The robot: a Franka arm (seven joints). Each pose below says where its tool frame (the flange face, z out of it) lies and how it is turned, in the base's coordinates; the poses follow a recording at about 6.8 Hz.
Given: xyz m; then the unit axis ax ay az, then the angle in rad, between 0 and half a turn.
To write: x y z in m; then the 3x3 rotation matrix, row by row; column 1 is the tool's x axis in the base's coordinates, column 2 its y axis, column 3 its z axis. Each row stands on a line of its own. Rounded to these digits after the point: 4 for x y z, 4 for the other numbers.
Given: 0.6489, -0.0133, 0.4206, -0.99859, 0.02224, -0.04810, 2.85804
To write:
0.6489, -0.0133, 0.4206
0.9945, -0.0301, 0.1004
-0.0570, -0.9591, 0.2773
0.0879, -0.2815, -0.9555

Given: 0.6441, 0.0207, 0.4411, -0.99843, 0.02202, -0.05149, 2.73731
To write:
0.6441, 0.0207, 0.4411
0.9940, -0.0219, 0.1073
-0.0625, -0.9185, 0.3906
0.0900, -0.3949, -0.9143

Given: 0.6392, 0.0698, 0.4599, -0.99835, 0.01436, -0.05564, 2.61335
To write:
0.6392, 0.0698, 0.4599
0.9938, 0.0013, 0.1108
-0.0548, -0.8633, 0.5017
0.0963, -0.5047, -0.8579

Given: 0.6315, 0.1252, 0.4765, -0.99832, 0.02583, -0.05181, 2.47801
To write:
0.6315, 0.1252, 0.4765
0.9940, -0.0142, 0.1084
-0.0780, -0.7866, 0.6125
0.0766, -0.6173, -0.7830

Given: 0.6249, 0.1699, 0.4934, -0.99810, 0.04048, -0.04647, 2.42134
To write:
0.6249, 0.1699, 0.4934
0.9933, -0.0401, 0.1079
-0.1014, -0.7488, 0.6550
0.0545, -0.6616, -0.7479

